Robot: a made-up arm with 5 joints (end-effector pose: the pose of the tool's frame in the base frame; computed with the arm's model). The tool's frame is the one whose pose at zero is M. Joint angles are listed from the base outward.
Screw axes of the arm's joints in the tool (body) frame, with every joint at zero. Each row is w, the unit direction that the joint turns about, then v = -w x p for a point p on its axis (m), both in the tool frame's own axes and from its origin. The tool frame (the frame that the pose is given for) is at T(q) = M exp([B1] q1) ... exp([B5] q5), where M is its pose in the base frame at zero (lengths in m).
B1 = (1, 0, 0, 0, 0.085, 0.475)
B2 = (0, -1, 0, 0.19, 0, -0.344)
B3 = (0, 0, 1, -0.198, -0.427, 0)
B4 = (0, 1, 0, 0.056, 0, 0.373)
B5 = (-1, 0, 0, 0, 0.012, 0.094)
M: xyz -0.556 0.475 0.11 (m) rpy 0 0 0 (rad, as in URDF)
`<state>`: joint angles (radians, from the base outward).
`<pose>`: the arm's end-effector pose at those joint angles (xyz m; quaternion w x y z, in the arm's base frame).
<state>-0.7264 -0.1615 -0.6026 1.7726 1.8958</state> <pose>0.1913 0.4390 -0.0157 0.3461 -0.4690 0.7690 0.2625</pose>
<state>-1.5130 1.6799 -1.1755 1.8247 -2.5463</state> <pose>-0.3774 0.5379 -0.1714 0.4523 0.8842 0.0631 -0.0983</pose>
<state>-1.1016 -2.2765 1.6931 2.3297 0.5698</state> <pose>-0.1387 0.4739 -0.1555 0.3119 -0.3152 -0.6721 -0.5929</pose>
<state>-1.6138 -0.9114 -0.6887 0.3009 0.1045</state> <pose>-0.3256 0.1036 -0.4897 0.4284 -0.6521 0.1701 -0.6019</pose>
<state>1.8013 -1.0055 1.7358 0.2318 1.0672</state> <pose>-0.2962 -0.1403 0.0114 0.3882 0.4577 -0.6490 0.4676</pose>
